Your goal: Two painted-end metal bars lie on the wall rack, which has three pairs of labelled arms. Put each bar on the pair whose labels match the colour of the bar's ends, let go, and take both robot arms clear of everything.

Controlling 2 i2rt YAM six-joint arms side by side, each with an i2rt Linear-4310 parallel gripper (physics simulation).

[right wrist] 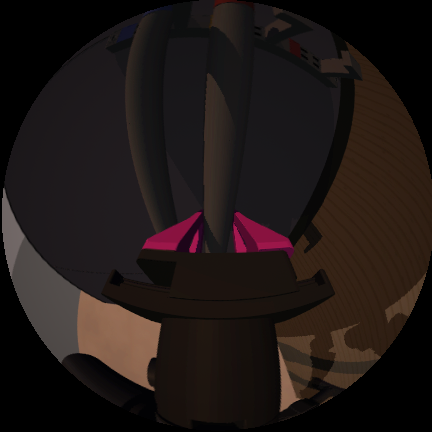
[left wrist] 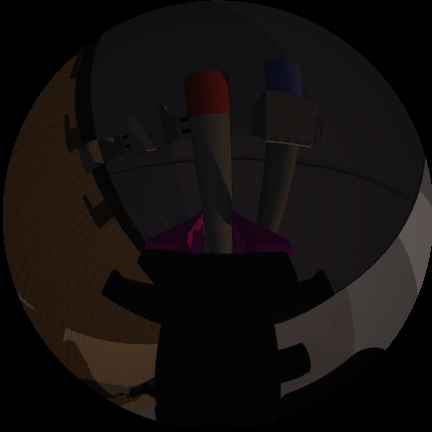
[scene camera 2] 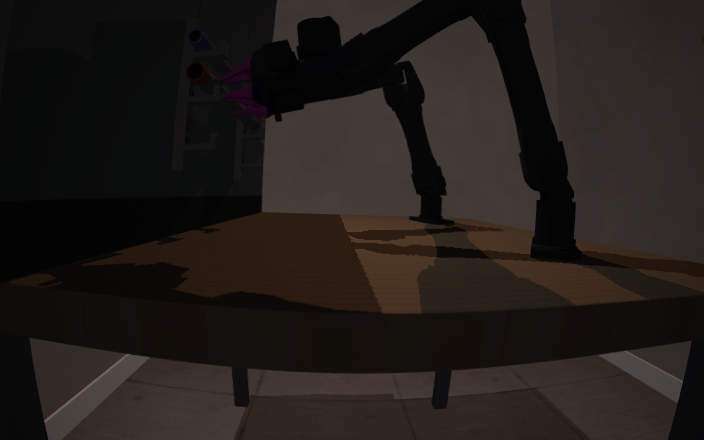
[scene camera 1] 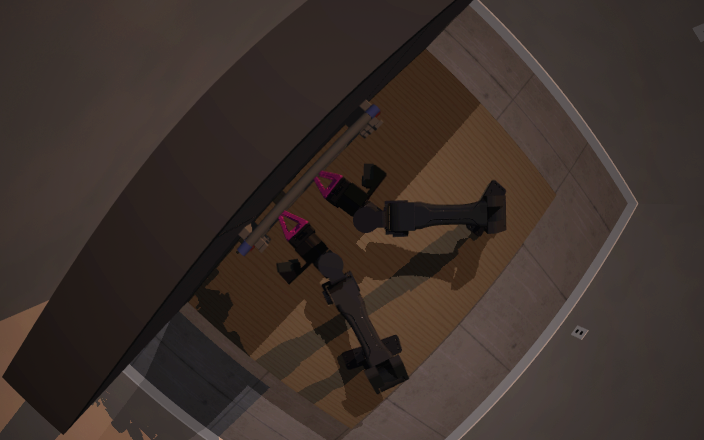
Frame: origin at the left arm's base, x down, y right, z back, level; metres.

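Seen in the pictures: left gripper, fingertip midpoint: (left wrist: 217, 215); right gripper, fingertip midpoint: (right wrist: 217, 214) (scene camera 2: 231, 106); left arm's base, link origin: (scene camera 2: 553, 250); right arm's base, link origin: (scene camera 2: 430, 221).
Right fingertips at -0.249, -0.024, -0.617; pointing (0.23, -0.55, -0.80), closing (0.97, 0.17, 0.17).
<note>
Pixels of each thing's top centre, then the offset from my right fingertips to it, as dx, dy, dz. "*": a spot on its surface instead. Level surfaces: height alone.
- red-ended bar, top centre: (right wrist: 202, 224) (left wrist: 231, 268) (scene camera 2: 233, 98) (scene camera 1: 311, 175) -0.017, -0.005, +0.007
- blue-ended bar, top centre: (right wrist: 157, 235) (left wrist: 262, 265) (scene camera 2: 232, 73) (scene camera 1: 308, 177) -0.068, -0.018, +0.012
- blue label, surface spot: (left wrist: 315, 131) * -0.090, -0.192, +0.097
- red label, surface spot: (scene camera 2: 188, 119) * +0.068, -0.197, +0.100
- wall rack, surface spot: (scene camera 2: 178, 140) * +0.102, -0.210, +0.096
- wooden table, surface height: dx +0.249
A red-ended bar (scene camera 2: 198, 73) (left wrist: 212, 150) (right wrist: 230, 90) is level, between the heights of the rack's top and middle arms. My left gripper (scene camera 1: 283, 213) (scene camera 2: 222, 88) (left wrist: 217, 215) and right gripper (scene camera 1: 317, 176) (right wrist: 219, 215) are both shut on its grey shaft. In the left wrist view it passes beside the middle arm, apart from its tip. A blue-ended bar (scene camera 1: 308, 180) (scene camera 2: 197, 37) (left wrist: 282, 77) (right wrist: 145, 100) lies on the rack's top pair, beside a blue label (left wrist: 315, 131). A red label (scene camera 2: 188, 119) (right wrist: 295, 48) shows above the lowest pair. The yellow label is hidden.
The wall rack (scene camera 2: 178, 140) has hooked arms, including the middle arm (left wrist: 150, 127) and lowest arm (left wrist: 102, 151) below the held bar. The top arm (left wrist: 290, 120) is close above it. The wooden table (scene camera 1: 436, 171) (scene camera 2: 290, 259) lies below both robot arms.
</note>
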